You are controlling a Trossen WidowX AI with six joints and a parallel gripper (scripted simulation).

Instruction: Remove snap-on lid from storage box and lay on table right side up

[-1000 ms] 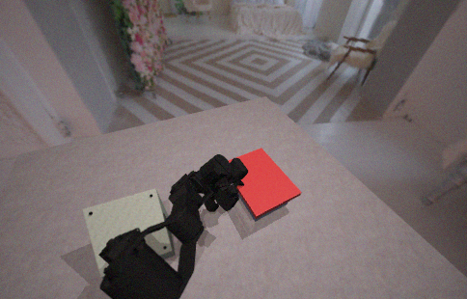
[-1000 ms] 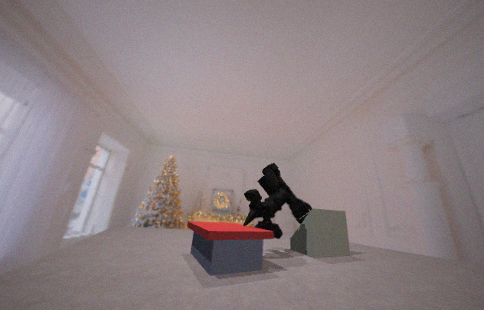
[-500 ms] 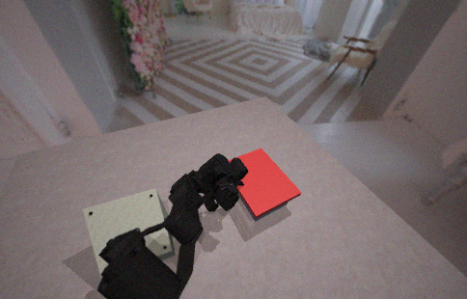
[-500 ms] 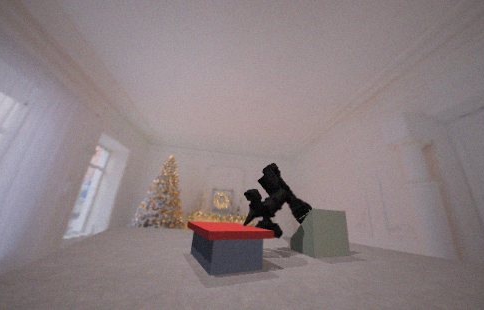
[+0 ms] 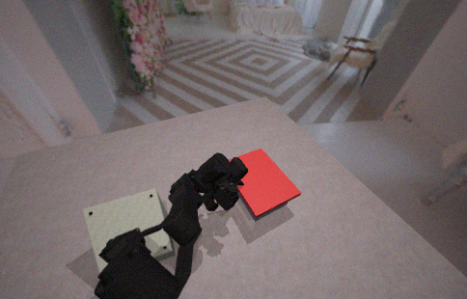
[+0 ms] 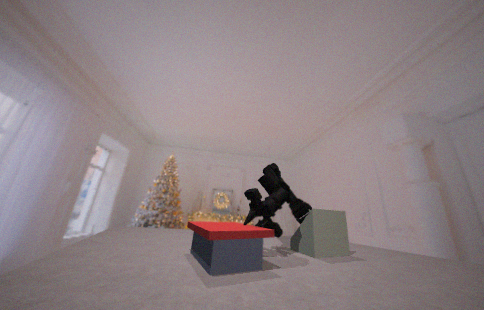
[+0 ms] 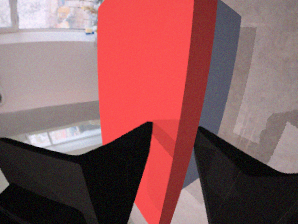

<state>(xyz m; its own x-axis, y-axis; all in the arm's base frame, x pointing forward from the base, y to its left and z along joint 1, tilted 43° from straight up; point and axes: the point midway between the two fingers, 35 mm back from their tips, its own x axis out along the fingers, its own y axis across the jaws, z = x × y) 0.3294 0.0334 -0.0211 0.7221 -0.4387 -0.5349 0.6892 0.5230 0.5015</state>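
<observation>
My gripper tip is 8 cm short of the red lid and 1 cm to the right of it. Also, from my gripper tip: blue storage box (8 cm ahead, 4 cm below, 1 cm to the left).
</observation>
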